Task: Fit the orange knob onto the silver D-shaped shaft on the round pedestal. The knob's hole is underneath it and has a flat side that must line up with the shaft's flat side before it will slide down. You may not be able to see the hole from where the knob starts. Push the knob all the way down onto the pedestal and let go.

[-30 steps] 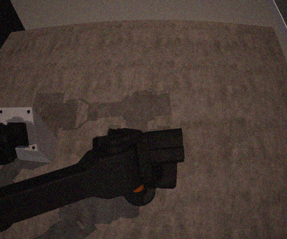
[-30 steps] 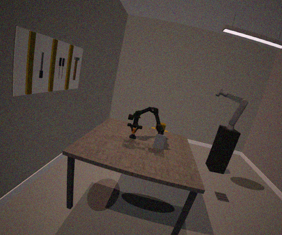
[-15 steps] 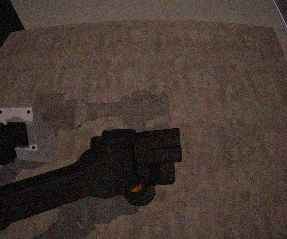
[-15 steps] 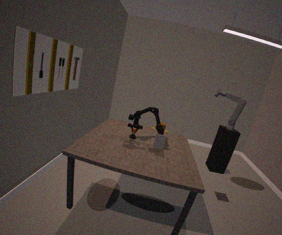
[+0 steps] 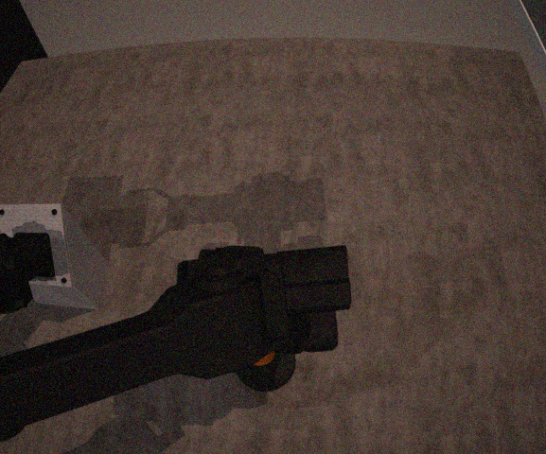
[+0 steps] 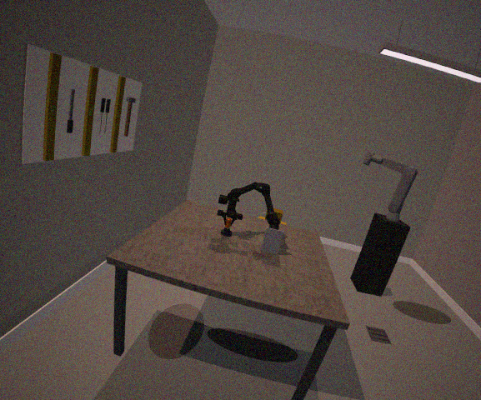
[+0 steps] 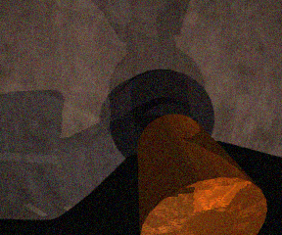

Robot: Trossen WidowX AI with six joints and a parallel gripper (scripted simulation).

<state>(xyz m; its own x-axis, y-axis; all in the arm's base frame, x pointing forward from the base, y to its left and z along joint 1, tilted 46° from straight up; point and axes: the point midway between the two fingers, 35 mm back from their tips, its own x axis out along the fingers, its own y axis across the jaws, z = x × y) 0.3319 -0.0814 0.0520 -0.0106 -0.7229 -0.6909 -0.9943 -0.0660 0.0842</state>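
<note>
Right now the orange knob is 30 mm above my gripper tip. The rest, counted from my gripper tip: D-shaft pedestal 40 mm below.
</note>
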